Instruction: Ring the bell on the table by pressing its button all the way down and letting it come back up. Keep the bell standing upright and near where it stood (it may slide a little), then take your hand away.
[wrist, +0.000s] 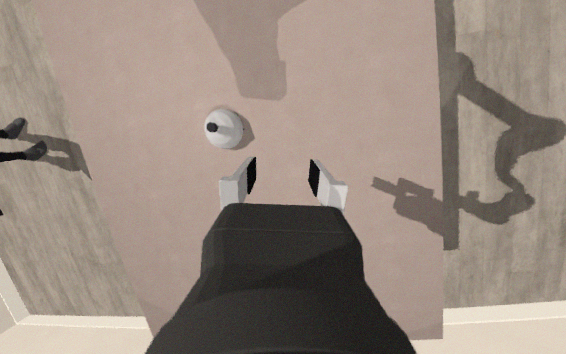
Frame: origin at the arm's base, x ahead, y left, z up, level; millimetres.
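Seen in the pictures: gripper, between the fingertips: (282, 169).
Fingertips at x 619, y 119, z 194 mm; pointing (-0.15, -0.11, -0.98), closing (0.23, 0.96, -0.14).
A point is followed by its place in that frame.
The bell (227, 131) @(x 547, y -6, z 12 mm) is a white dome with a small black button (212, 127) @(x 538, y -22, z 37 mm) on top. It stands upright on the pinkish-brown table (150, 210) @(x 694, y -289, z -29 mm), left of the middle and above the left finger in the wrist view. My gripper (282, 169) @(x 619, y 119, z 194 mm) is open, with nothing between its two grey fingers with black pads. It hangs above the table, and the bell lies beyond the fingertips and to the left. The fingers do not overlap the bell in this view. How high the fingertips are above the bell cannot be told exactly.
Shadows of the arm fall on the table's upper part and right side and on the wooden floor (500, 270) at the right. Two dark feet-like shapes (36, 151) show at the left, beyond the table's edge. A pale wall base runs along the bottom.
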